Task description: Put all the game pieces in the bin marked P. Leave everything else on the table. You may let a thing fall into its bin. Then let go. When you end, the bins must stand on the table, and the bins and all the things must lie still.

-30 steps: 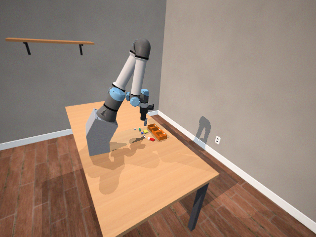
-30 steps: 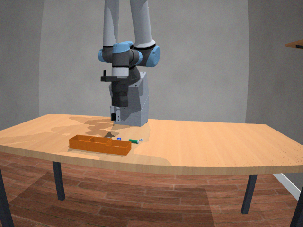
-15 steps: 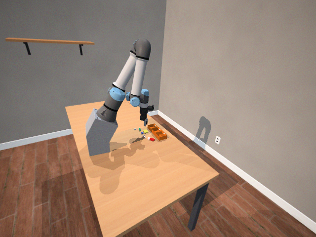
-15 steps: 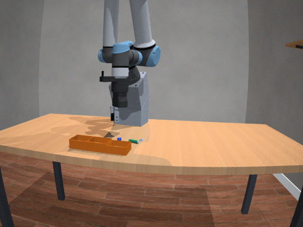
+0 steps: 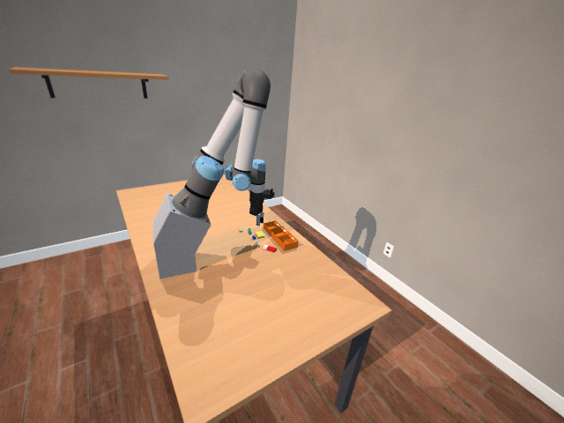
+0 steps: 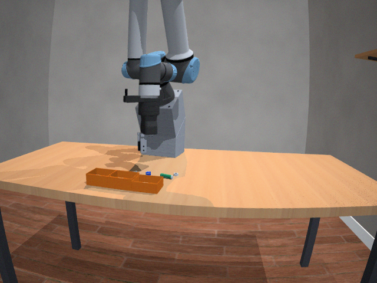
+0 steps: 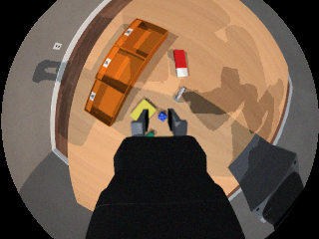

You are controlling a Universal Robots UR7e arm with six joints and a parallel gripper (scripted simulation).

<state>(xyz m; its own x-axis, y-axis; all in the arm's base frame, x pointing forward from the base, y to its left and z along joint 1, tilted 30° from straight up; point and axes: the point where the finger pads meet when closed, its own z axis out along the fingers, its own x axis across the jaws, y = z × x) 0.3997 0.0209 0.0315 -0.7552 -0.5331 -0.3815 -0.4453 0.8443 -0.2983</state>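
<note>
The blue piece lies 2 cm behind my hand, 2 cm to the left of it and 11 cm below it. From my hand the other things lie so: yellow block (2 cm ahead, 3 cm to the left, 11 cm below); green cylinder (2 cm behind, 9 cm to the left, 11 cm below); metal bolt (3 cm behind, 4 cm to the right, 11 cm below).
</note>
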